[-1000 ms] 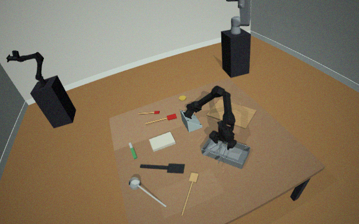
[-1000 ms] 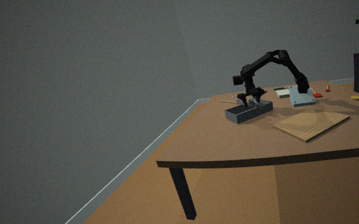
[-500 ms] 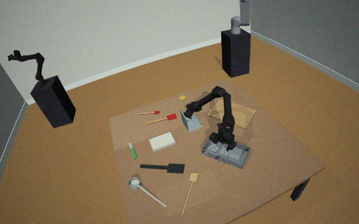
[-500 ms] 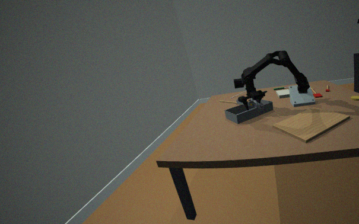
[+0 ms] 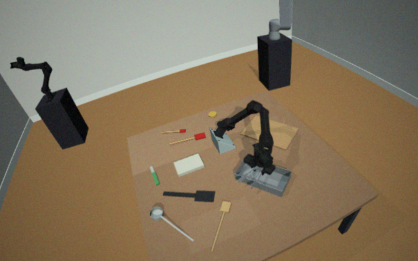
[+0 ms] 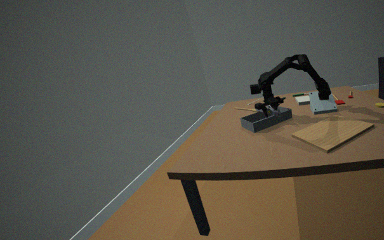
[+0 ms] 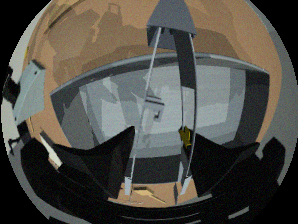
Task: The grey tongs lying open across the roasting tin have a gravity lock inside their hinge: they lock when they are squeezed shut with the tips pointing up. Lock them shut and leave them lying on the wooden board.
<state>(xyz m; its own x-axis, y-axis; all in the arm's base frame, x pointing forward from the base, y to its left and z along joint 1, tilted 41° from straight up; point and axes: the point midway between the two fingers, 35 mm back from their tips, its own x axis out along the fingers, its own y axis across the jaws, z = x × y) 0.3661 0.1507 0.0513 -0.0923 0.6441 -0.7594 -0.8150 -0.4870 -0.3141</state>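
Right now the grey roasting tin is 30 mm ahead of my gripper tip and 20 mm to the left of it. Also, from my gripper tip: black spatula (430 mm to the right, 30 mm below, 10 mm behind); wooden board (350 mm behind, 230 mm to the left, 20 mm below); white block (400 mm to the right, 250 mm behind, 20 mm below).
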